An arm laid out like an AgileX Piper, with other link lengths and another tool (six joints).
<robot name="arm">
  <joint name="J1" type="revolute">
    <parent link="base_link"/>
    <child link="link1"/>
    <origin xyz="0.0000 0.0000 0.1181"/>
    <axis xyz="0 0 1"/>
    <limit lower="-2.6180" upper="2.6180"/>
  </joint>
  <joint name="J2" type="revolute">
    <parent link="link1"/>
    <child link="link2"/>
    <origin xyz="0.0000 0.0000 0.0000"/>
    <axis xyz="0 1 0"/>
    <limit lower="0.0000" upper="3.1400"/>
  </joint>
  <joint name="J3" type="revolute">
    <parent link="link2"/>
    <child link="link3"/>
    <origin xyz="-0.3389 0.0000 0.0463"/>
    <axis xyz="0 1 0"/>
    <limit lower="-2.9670" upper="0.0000"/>
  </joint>
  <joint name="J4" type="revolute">
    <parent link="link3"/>
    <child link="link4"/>
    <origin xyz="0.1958 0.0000 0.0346"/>
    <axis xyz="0.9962 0 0.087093"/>
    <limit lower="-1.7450" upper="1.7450"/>
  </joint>
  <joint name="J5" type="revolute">
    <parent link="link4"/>
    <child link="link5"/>
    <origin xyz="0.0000 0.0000 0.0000"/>
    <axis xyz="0 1 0"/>
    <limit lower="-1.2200" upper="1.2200"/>
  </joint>
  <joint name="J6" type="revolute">
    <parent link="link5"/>
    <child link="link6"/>
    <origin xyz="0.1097 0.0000 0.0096"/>
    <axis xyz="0.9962 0 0.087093"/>
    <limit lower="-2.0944" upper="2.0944"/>
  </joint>
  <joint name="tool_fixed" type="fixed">
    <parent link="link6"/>
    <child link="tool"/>
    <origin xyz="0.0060 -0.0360 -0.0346" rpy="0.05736 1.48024 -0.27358"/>
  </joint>
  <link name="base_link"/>
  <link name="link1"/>
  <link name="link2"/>
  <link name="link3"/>
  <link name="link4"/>
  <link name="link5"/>
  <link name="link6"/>
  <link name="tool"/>
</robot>
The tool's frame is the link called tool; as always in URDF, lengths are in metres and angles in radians.
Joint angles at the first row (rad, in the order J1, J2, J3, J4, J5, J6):
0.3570, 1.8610, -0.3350, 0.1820, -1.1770, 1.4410
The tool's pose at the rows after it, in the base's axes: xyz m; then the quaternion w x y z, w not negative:
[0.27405 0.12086 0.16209 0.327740 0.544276 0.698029 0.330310]
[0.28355 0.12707 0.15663 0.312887 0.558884 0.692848 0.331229]
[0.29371 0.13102 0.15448 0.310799 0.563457 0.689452 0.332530]
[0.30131 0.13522 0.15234 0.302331 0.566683 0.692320 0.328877]
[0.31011 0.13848 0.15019 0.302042 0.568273 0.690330 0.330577]
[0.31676 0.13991 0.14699 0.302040 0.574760 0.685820 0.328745]
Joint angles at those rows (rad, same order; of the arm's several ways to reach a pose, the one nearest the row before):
0.3800, 1.8990, -0.3730, 0.2230, -1.1670, 1.4630
0.3860, 1.9310, -0.4160, 0.2370, -1.1360, 1.4940
0.3860, 1.9520, -0.4600, 0.2450, -1.1130, 1.4970
0.3860, 1.9650, -0.5040, 0.2450, -1.0640, 1.4970
0.3850, 1.9850, -0.5410, 0.2480, -1.0500, 1.4970
0.3850, 2.0040, -0.5660, 0.2640, -1.0420, 1.4970

